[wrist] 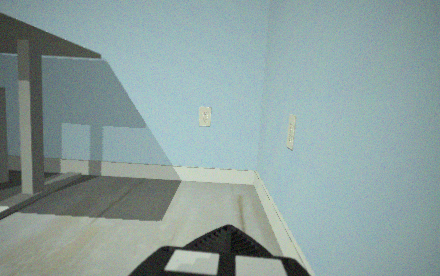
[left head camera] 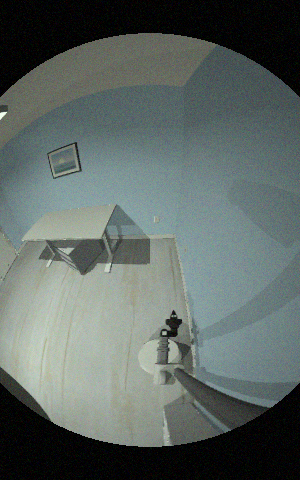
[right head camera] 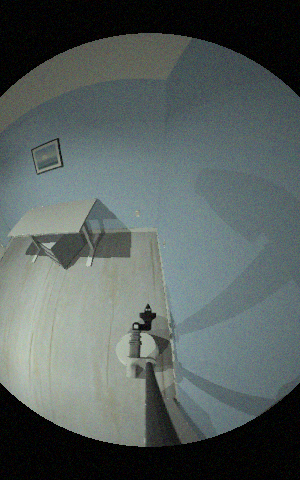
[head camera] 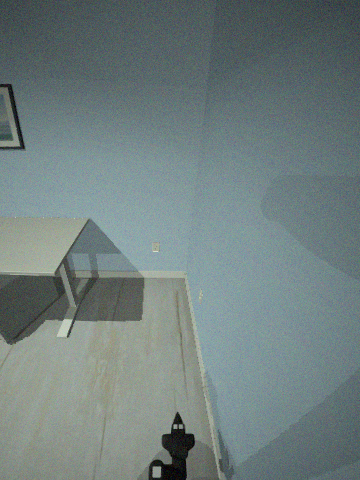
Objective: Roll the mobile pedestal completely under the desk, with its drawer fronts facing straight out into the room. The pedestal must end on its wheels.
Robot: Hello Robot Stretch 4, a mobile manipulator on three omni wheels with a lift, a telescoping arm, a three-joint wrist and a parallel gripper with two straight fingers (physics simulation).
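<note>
The pale desk (head camera: 35, 245) (left head camera: 72, 223) (right head camera: 57, 218) stands against the back wall, left of the corner. The grey mobile pedestal (left head camera: 90, 256) (right head camera: 70, 248) is upright between the desk's legs, partly hidden by the top. It looks turned at an angle, one vertical corner pointing out near the front ends of the desk feet. Its left face shows faint lines, perhaps drawer fronts; its wheels cannot be made out. In the head view its shaded side (head camera: 25, 299) is cut off at the left. My black gripper (head camera: 177, 417) (left head camera: 173, 313) (right head camera: 147, 307) (wrist: 228, 244) is shut and empty, well right of desk and pedestal.
The right wall (head camera: 280, 320) (wrist: 360, 150) runs close beside my gripper and arm. A white baseboard (head camera: 165, 274) (wrist: 215, 175) meets it at the corner. The desk's right leg (head camera: 68, 285) (wrist: 31, 120) has a long foot (head camera: 65, 327) (left head camera: 108, 267) reaching forward. A wall outlet (head camera: 156, 247) (wrist: 205, 116) is right of the desk.
</note>
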